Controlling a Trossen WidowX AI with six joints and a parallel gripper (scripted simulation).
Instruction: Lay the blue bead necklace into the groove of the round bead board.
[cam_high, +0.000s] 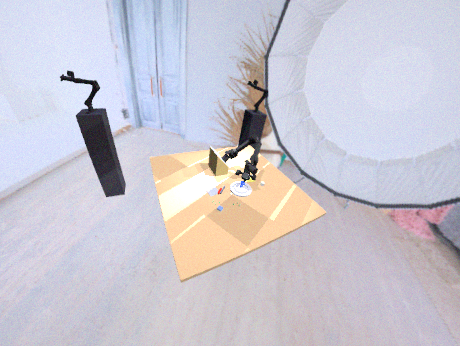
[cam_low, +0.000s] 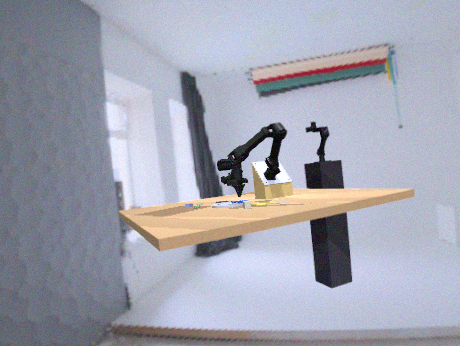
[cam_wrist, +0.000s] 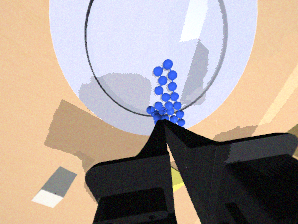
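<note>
Right now my gripper tip is 5 cm to the left of the round bead board, 4 cm short of it and 3 cm above it. From my gripper tip the other things lie so: yellow flat piece 11 cm to the left, 9 cm behind, 4 cm below; then grey-white stick 18 cm to the left, 13 cm behind, 4 cm below; then white cylinder 19 cm to the left, 4 cm ahead, 2 cm below.
</note>
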